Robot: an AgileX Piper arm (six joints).
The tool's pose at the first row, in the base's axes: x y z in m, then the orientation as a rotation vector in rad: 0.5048 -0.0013 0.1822 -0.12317 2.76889 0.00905
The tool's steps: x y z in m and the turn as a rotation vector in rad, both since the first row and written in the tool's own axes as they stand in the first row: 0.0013 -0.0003 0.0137 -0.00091 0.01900 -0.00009; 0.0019 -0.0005 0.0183 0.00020 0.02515 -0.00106; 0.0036 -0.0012 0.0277 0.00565 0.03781 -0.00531; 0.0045 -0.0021 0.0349 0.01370 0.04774 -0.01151; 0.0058 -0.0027 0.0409 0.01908 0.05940 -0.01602; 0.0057 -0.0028 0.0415 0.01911 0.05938 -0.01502; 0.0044 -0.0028 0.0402 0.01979 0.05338 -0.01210; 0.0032 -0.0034 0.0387 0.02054 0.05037 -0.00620
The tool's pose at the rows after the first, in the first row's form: 0.5086 -0.0014 0.1690 -0.12424 2.78788 0.00916; 0.5097 -0.0015 0.1645 -0.12553 2.79393 0.00700; 0.5116 -0.0022 0.1551 -0.13052 2.80612 -0.00250; 0.5134 -0.0030 0.1481 -0.13746 2.81531 -0.01604; 0.5144 -0.0036 0.1420 -0.14285 2.82639 -0.02558; 0.5147 -0.0036 0.1415 -0.14143 2.82645 -0.02536; 0.5155 -0.0036 0.1432 -0.13691 2.82065 -0.02513; 0.5161 -0.0041 0.1450 -0.12831 2.81803 -0.02442
